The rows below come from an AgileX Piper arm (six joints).
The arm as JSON. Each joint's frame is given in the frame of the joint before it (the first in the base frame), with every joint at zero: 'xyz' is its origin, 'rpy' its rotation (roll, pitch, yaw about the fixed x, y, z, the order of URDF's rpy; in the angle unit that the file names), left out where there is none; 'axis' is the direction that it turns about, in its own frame. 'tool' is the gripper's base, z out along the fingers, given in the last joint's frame.
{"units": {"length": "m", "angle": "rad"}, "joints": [
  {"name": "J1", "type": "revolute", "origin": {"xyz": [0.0, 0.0, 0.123]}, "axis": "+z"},
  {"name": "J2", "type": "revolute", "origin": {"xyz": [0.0, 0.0, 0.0]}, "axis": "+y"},
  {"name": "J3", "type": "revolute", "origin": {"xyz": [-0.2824, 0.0, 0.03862]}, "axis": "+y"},
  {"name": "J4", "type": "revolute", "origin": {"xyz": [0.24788, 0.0, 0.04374]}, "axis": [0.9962, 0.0, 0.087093]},
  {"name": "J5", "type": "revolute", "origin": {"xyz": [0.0, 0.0, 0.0]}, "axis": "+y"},
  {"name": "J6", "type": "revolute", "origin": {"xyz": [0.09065, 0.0, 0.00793]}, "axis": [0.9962, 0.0, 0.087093]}
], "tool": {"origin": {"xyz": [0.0, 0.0, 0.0], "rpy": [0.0, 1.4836, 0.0]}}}
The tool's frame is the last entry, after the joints.
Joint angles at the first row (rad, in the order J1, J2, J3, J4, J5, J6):
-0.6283 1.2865 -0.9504 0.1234 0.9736 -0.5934
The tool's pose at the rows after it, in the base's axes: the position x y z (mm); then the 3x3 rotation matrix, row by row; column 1 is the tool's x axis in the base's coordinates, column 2 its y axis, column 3 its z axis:
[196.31, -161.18, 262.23], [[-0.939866, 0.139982, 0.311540], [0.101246, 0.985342, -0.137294], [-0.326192, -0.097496, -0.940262]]
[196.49, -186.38, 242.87], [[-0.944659, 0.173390, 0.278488], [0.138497, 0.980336, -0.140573], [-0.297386, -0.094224, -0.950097]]
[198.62, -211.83, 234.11], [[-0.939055, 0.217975, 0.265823], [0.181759, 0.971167, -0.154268], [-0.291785, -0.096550, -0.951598]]
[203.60, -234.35, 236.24], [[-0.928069, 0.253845, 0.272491], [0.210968, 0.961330, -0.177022], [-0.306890, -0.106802, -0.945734]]
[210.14, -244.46, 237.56], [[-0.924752, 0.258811, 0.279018], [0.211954, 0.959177, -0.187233], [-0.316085, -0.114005, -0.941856]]
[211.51, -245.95, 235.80], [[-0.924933, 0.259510, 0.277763], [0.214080, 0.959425, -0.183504], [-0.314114, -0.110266, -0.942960]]
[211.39, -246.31, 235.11], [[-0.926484, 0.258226, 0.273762], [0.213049, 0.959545, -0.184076], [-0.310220, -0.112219, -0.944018]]
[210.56, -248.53, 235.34], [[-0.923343, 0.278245, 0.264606], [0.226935, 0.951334, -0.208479], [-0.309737, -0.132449, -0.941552]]
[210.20, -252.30, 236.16], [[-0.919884, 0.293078, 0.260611], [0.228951, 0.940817, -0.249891], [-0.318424, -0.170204, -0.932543]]
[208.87, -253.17, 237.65], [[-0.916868, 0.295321, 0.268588], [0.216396, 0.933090, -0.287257], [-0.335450, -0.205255, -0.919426]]
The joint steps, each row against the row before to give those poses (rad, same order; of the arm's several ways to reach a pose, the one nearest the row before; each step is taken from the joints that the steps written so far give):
-0.0963 0.0772 0.0000 0.0077 -0.0569 -0.0692
-0.0679 0.0876 -0.0083 -0.0002 -0.0486 -0.0390
-0.0556 0.0790 -0.0482 0.0000 -0.0266 -0.0131
-0.0363 0.0605 -0.0762 0.0021 -0.0031 -0.0019
-0.0042 0.0354 -0.0468 0.0000 -0.0010 0.0000
0.0000 0.0098 -0.0051 0.0019 -0.0007 0.0000
0.0000 0.0020 0.0000 -0.0047 0.0000 0.0011
0.0000 0.0000 0.0000 -0.0291 -0.0149 0.0337
0.0000 0.0000 0.0000 -0.0381 -0.0326 0.0306
0.0000 -0.0113 0.0126 -0.0229 -0.0384 0.0088

